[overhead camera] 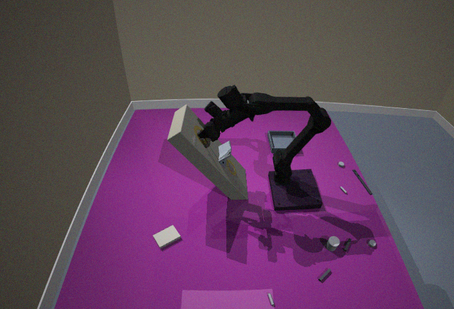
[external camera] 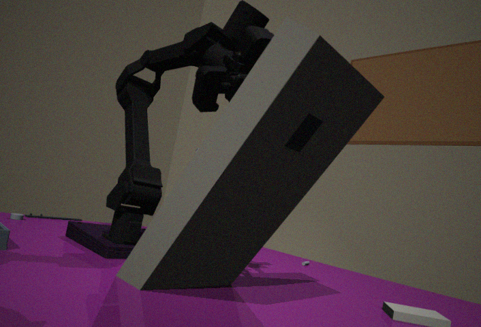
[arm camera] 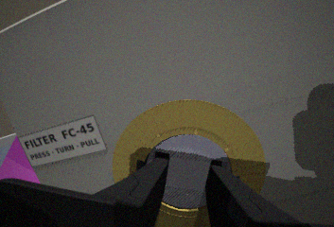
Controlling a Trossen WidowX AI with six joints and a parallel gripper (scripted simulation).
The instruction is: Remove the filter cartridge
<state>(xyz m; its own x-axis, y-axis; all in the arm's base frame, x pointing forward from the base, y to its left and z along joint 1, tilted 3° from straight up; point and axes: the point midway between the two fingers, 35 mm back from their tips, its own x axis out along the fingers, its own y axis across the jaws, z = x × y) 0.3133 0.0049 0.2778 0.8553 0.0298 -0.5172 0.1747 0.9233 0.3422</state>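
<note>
My gripper tip is now 1 cm short of the round grey filter cartridge and 1 cm above it. From my gripper tip the other things lie so: grey tray (41 cm behind, 30 cm to the right, 26 cm below); then beige service panel (8 cm below, 4 cm behind); then white block (28 cm to the left, 26 cm below, 11 cm ahead).
</note>
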